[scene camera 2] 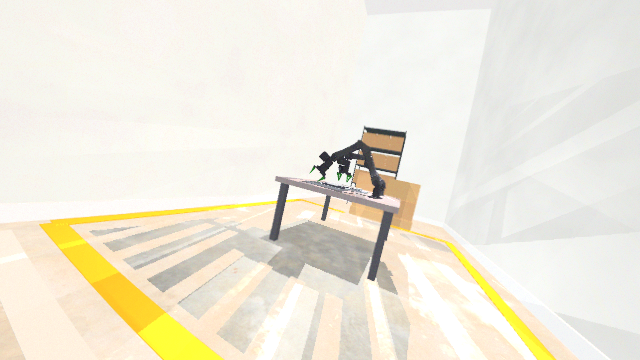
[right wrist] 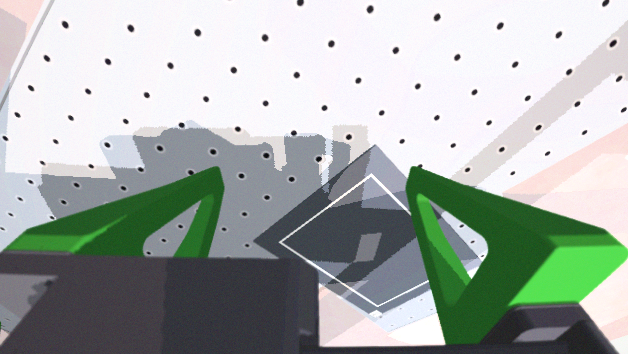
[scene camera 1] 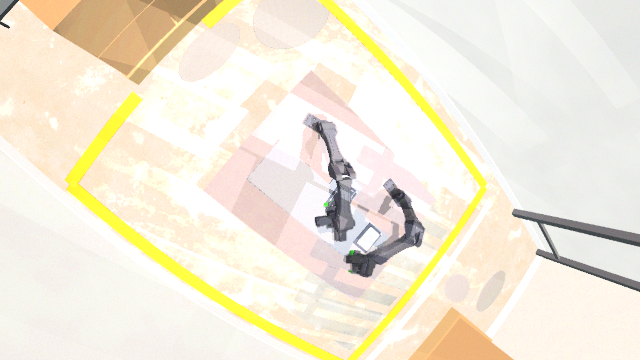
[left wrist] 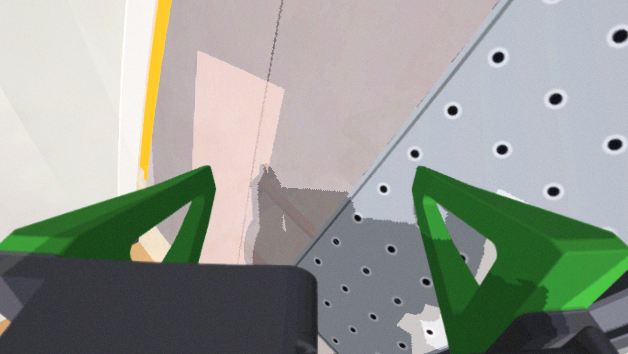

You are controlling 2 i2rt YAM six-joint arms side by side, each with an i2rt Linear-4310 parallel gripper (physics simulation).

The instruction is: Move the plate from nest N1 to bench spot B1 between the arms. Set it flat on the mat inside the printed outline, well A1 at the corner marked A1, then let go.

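Places are measured from the left arm's base along level axes (x ahead, y left, z up), in millimetres.
Where they show: left gripper, fingertip midpoint: (scene camera 2: pixel 313 177) (left wrist: pixel 313 177); right gripper, fingertip midpoint: (scene camera 2: pixel 342 181) (right wrist: pixel 314 177); left arm's base at its link origin: (scene camera 2: pixel 375 198) (scene camera 1: pixel 394 193); right arm's base at its link origin: (scene camera 2: pixel 380 194) (scene camera 1: pixel 320 127).
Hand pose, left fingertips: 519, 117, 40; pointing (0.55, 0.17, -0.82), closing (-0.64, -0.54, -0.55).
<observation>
Each offset is from my left fingertips to the top centre of the thing, as dx, dy, dz. "pt": to the spot under its first point. Level surfaces: height alone.
The white plate @[-195, -28, -1] (scene camera 1: pixel 368 237) sits in a dark-rimmed nest @[pt -192, -71, -10] (scene camera 1: pixel 362 233) at the lower right of the pegboard. My left gripper (scene camera 1: pixel 351 262) (scene camera 2: pixel 317 174) (left wrist: pixel 313 177) is open and empty, over the board's edge, just below and left of the plate in scene camera 1. My right gripper (scene camera 1: pixel 327 205) (scene camera 2: pixel 344 177) (right wrist: pixel 314 177) is open and empty above the board, near the dark mat @[dz -26] (right wrist: pixel 272 240). The mat's white printed outline @[pt -163, -335, -25] (right wrist: pixel 325 208) shows no plate on it; one corner lies behind a right finger. The A1 letters are too small to read.
The grey perforated board @[dz -27] (left wrist: pixel 525 120) (right wrist: pixel 295 55) lies on the pinkish table @[dz -40] (scene camera 2: pixel 310 183) (left wrist: pixel 340 100). In scene camera 1, the right arm (scene camera 1: pixel 343 205) crosses over the mat, and the left arm (scene camera 1: pixel 400 245) bends round the right side of the nest.
</observation>
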